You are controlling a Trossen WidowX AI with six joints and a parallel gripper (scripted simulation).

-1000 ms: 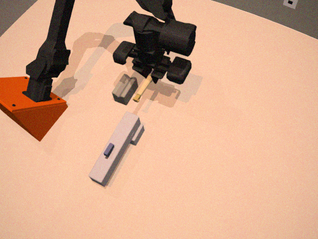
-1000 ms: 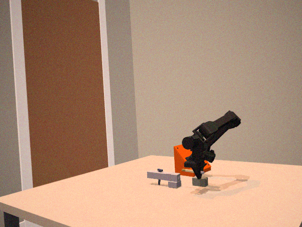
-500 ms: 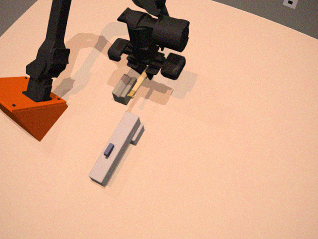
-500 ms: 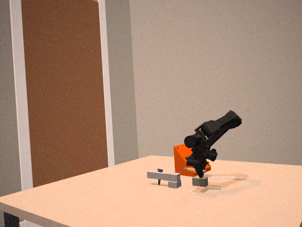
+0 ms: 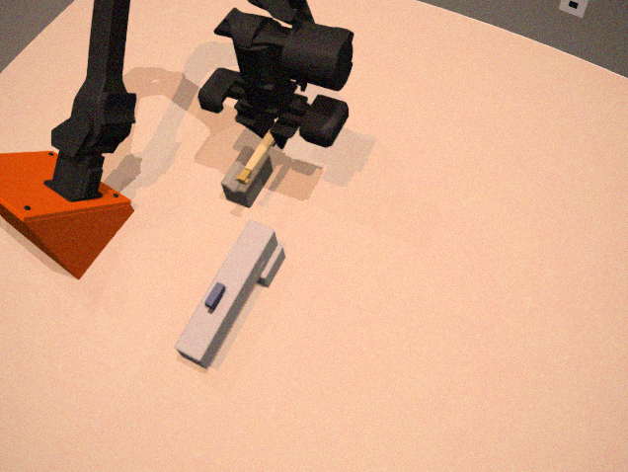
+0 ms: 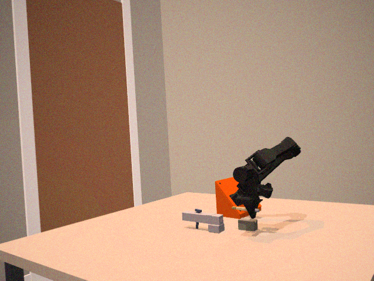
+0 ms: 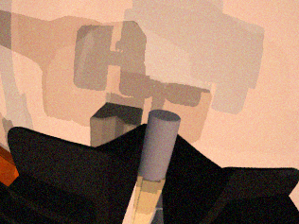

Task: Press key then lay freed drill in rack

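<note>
Right now my gripper tip is 4 cm to the left of the drill and 3 cm below it. Also, from my gripper tip: small blue key 23 cm to the right, 7 cm ahead, 1 cm below; then long grey housing 20 cm to the right, 6 cm ahead, 2 cm below; then grey rack 4 cm to the right, 4 cm below, 3 cm behind.
</note>
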